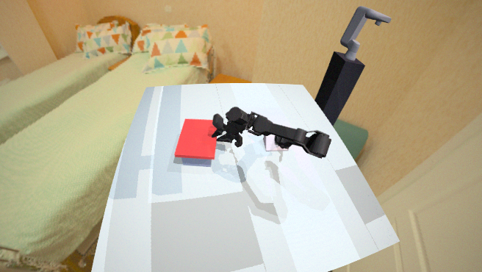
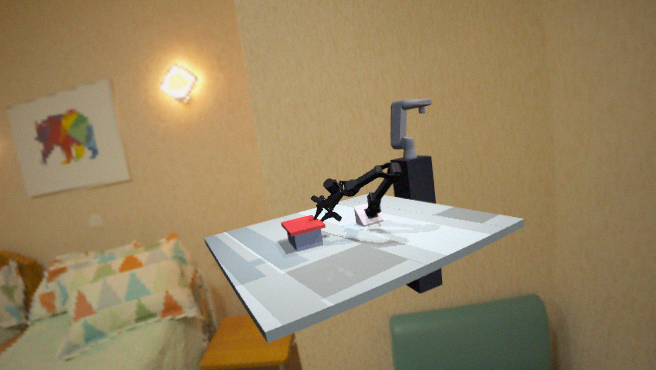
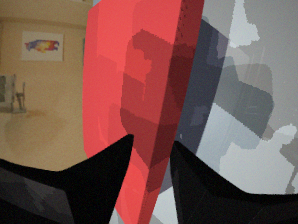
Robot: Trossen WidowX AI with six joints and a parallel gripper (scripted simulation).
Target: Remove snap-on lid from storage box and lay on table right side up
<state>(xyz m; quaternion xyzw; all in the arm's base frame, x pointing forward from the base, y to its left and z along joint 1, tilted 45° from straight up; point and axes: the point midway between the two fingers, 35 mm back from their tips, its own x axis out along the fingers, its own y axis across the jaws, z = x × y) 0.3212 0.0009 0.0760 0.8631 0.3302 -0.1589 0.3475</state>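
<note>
Now: the red lid 70 mm ahead of my gripper tip. Also, from my gripper tip: storage box: 80 mm ahead, 50 mm below.
</note>
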